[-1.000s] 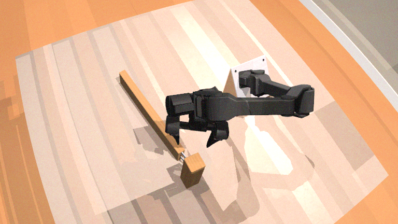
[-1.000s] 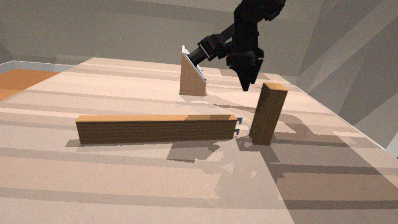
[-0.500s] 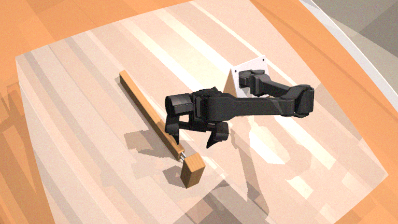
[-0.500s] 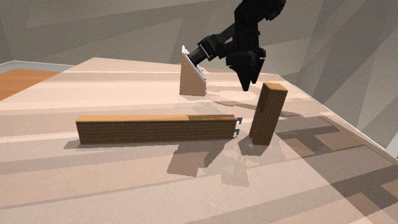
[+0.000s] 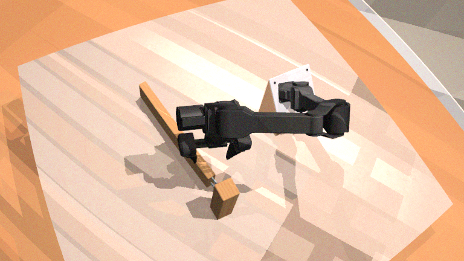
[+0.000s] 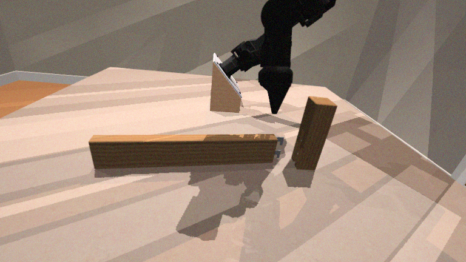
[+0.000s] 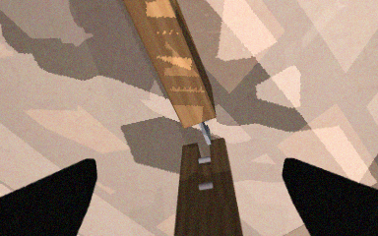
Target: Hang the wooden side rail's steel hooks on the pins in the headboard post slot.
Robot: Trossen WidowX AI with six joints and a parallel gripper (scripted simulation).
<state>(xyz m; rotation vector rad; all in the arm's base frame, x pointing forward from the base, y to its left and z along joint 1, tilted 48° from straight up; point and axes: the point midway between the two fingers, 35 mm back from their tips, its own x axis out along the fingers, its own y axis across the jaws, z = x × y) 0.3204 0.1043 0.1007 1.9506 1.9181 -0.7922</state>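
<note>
Right now the headboard post is 10 cm to the left of my gripper tip and 7 cm below it.
</note>
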